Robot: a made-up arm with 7 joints. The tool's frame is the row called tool. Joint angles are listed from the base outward.
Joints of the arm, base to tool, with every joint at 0 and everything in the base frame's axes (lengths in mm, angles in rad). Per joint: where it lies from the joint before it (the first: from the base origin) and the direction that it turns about. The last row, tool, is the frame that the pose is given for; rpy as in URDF.
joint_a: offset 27.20 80.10 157.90 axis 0 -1 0
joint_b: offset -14.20 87.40 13.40 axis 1 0 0
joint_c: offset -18.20 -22.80 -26.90 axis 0 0 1
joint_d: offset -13.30 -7.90 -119.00 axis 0 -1 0
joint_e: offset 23.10 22.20 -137.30 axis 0 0 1
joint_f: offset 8.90 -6.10 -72.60 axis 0 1 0
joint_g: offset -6.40 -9.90 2.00 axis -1 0 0
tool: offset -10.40 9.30 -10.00 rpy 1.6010 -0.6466 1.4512
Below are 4 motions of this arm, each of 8 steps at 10 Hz.
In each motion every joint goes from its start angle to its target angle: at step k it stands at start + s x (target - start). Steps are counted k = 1, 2, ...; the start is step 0. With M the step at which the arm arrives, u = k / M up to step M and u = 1 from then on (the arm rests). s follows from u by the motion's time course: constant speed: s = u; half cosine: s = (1 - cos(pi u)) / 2; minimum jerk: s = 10 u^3 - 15 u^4 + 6 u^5.
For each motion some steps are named. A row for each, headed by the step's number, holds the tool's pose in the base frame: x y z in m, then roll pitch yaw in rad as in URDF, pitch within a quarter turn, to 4 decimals.
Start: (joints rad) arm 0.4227 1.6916 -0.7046 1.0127 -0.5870 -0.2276 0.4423
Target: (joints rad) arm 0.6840 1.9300 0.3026 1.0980 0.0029 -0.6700 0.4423
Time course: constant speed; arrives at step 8
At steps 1, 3, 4, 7, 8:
1: 0.1704 0.4340 0.1534 3.0356 -0.8266 -1.2483
3: 0.1640 0.4241 0.2203 -2.7249 -0.9162 -1.7981
4: 0.1538 0.4163 0.2531 -2.4712 -0.8659 -2.0886
7: 0.0959 0.3814 0.3386 -2.1184 -0.4677 -2.6497
8: 0.0687 0.3663 0.3602 -2.1116 -0.3005 -2.7653

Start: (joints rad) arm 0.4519 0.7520 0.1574 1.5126 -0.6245 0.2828 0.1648
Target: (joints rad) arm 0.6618 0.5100 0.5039 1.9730 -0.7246 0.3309 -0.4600
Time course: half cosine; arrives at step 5
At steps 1, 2, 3, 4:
1: 0.2035 0.2810 0.1686 -1.2036 -0.5022 -2.9890
2: 0.1827 0.2731 0.1937 -1.1600 -0.1789 -2.9338
3: 0.1505 0.2654 0.2164 -1.0603 0.2054 -2.8161
4: 0.1215 0.2599 0.2272 -0.9166 0.4902 -2.6526

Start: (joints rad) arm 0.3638 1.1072 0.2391 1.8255 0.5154 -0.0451 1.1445
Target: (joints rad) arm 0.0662 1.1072 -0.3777 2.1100 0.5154 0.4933 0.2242
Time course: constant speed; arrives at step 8
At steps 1, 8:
1: 0.1796 0.2199 0.1973 -0.5284 -0.8721 1.4464
8: 0.1463 0.1514 0.0977 0.2021 -0.7542 1.3759

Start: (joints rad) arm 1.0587 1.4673 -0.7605 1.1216 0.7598 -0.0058 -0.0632
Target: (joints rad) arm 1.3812 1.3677 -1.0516 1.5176 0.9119 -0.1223 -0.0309
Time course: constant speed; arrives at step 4
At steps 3, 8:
3: 0.2460 0.2871 0.1875 -0.7535 -0.2439 2.4586
8: 0.2472 0.2580 0.1918 -0.7865 -0.2236 2.3116

